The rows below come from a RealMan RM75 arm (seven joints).
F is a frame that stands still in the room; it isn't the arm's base.
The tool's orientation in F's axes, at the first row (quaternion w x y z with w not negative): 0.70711, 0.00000, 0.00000, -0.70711
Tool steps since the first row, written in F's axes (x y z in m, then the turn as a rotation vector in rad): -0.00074, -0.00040, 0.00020, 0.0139, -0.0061, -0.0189; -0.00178, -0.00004, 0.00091, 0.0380, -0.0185, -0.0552; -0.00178, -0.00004, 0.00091, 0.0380, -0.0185, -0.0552; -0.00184, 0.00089, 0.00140, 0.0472, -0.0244, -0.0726; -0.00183, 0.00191, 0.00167, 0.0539, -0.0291, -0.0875; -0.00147, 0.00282, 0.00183, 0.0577, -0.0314, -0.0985; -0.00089, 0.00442, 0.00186, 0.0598, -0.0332, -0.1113; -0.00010, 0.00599, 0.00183, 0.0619, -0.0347, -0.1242; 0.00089, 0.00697, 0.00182, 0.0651, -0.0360, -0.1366; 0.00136, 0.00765, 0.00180, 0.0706, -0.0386, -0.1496; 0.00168, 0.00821, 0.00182, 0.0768, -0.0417, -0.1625; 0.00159, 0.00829, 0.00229, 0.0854, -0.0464, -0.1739; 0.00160, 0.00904, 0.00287, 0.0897, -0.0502, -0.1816
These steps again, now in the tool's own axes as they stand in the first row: 0.00040, -0.00074, 0.00020, 0.0061, 0.0139, -0.0189; 0.00004, -0.00178, 0.00091, 0.0185, 0.0380, -0.0552; 0.00004, -0.00178, 0.00091, 0.0185, 0.0380, -0.0552; -0.00089, -0.00184, 0.00140, 0.0244, 0.0472, -0.0726; -0.00191, -0.00183, 0.00167, 0.0291, 0.0539, -0.0875; -0.00282, -0.00147, 0.00183, 0.0314, 0.0577, -0.0985; -0.00442, -0.00089, 0.00186, 0.0332, 0.0598, -0.1113; -0.00599, -0.00010, 0.00183, 0.0347, 0.0619, -0.1242; -0.00697, 0.00089, 0.00182, 0.0360, 0.0651, -0.1366; -0.00765, 0.00136, 0.00180, 0.0386, 0.0706, -0.1496; -0.00821, 0.00168, 0.00182, 0.0417, 0.0768, -0.1625; -0.00829, 0.00159, 0.00229, 0.0464, 0.0854, -0.1739; -0.00904, 0.00160, 0.00287, 0.0502, 0.0897, -0.1816
